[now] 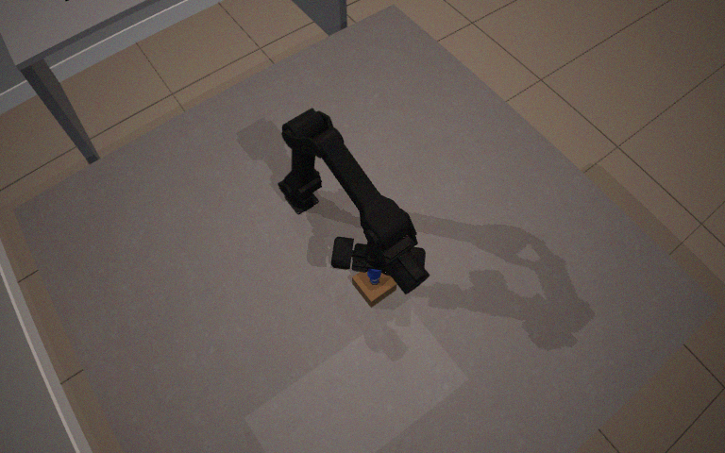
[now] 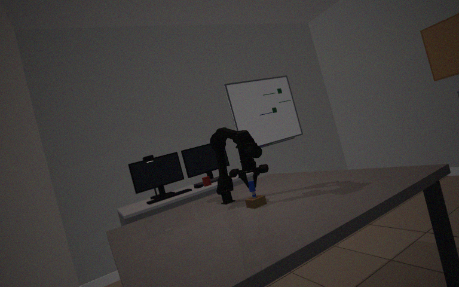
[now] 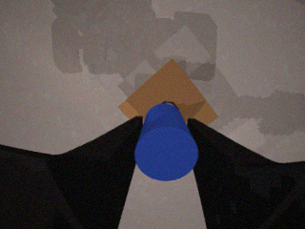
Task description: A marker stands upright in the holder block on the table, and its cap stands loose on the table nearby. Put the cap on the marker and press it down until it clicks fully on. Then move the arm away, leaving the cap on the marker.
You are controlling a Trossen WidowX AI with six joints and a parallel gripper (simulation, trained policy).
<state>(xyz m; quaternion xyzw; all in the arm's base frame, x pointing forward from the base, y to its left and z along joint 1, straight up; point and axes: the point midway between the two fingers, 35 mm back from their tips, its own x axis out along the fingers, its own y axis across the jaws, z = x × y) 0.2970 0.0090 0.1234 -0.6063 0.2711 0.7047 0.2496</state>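
The marker is 10 mm below my gripper tip and 10 mm ahead of it. The rest, counted from my gripper tip: brown holder block 70 mm below, 10 mm ahead; blue cap 10 mm above.
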